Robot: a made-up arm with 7 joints. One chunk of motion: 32 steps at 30 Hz.
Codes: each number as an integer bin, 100 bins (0 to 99) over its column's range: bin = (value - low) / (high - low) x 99, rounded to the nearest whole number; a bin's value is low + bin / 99 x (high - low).
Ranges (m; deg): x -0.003..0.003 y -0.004..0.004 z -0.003..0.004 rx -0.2..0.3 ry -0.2..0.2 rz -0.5..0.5
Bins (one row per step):
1: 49 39 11 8 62 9
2: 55 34 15 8 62 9
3: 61 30 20 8 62 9
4: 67 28 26 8 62 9
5: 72 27 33 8 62 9
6: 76 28 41 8 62 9
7: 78 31 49 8 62 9
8: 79 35 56 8 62 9
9: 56 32 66 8 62 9
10: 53 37 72 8 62 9
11: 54 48 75 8 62 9
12: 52 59 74 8 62 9
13: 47 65 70 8 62 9
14: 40 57 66 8 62 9
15: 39 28 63 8 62 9
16: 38 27 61 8 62 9
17: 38 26 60 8 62 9
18: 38 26 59 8 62 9
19: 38 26 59 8 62 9
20: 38 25 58 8 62 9
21: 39 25 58 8 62 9
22: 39 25 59 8 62 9
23: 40 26 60 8 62 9
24: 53 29 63 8 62 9
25: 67 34 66 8 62 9
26: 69 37 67 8 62 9
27: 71 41 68 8 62 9
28: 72 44 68 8 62 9
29: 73 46 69 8 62 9
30: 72 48 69 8 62 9
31: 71 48 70 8 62 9
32: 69 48 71 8 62 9
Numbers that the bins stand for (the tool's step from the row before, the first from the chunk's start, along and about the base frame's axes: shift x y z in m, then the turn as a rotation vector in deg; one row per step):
1: -0.00003 -0.00085 -0.00222 -0.160 0.051 -0.409
2: 0.00033 -0.00125 -0.00194 -0.160 0.051 -0.409
3: 0.00070 -0.00158 -0.00159 -0.160 0.051 -0.409
4: 0.00106 -0.00174 -0.00116 -0.160 0.051 -0.409
5: 0.00136 -0.00182 -0.00067 -0.160 0.051 -0.409
6: 0.00161 -0.00174 -0.00010 -0.160 0.051 -0.409
7: 0.00173 -0.00149 0.00046 -0.160 0.051 -0.409
8: 0.00179 -0.00117 0.00096 -0.160 0.051 -0.409
9: 0.00039 -0.00141 0.00167 -0.160 0.051 -0.409
10: 0.00021 -0.00101 0.00209 -0.160 0.051 -0.409
11: 0.00027 -0.00012 0.00230 -0.160 0.051 -0.409
12: 0.00015 0.00077 0.00223 -0.160 0.051 -0.409
13: -0.00015 0.00125 0.00195 -0.160 0.051 -0.409
14: -0.00058 0.00061 0.00167 -0.160 0.051 -0.409
15: -0.00064 -0.00174 0.00145 -0.160 0.051 -0.409
16: -0.00070 -0.00182 0.00131 -0.160 0.051 -0.409
17: -0.00070 -0.00190 0.00124 -0.160 0.051 -0.409
18: -0.00070 -0.00190 0.00117 -0.160 0.051 -0.409
19: -0.00070 -0.00190 0.00117 -0.160 0.051 -0.409
20: -0.00070 -0.00198 0.00110 -0.160 0.051 -0.409
21: -0.00064 -0.00198 0.00110 -0.160 0.051 -0.409
22: -0.00064 -0.00198 0.00117 -0.160 0.051 -0.409
23: -0.00058 -0.00190 0.00124 -0.160 0.051 -0.409
24: 0.00021 -0.00166 0.00145 -0.160 0.051 -0.409
25: 0.00106 -0.00125 0.00167 -0.160 0.051 -0.409
26: 0.00118 -0.00101 0.00174 -0.160 0.051 -0.409
27: 0.00130 -0.00069 0.00181 -0.160 0.051 -0.409
28: 0.00136 -0.00044 0.00181 -0.160 0.051 -0.409
29: 0.00142 -0.00028 0.00188 -0.160 0.051 -0.409
30: 0.00136 -0.00012 0.00188 -0.160 0.051 -0.409
31: 0.00130 -0.00012 0.00195 -0.160 0.051 -0.409
32: 0.00118 -0.00012 0.00202 -0.160 0.051 -0.409

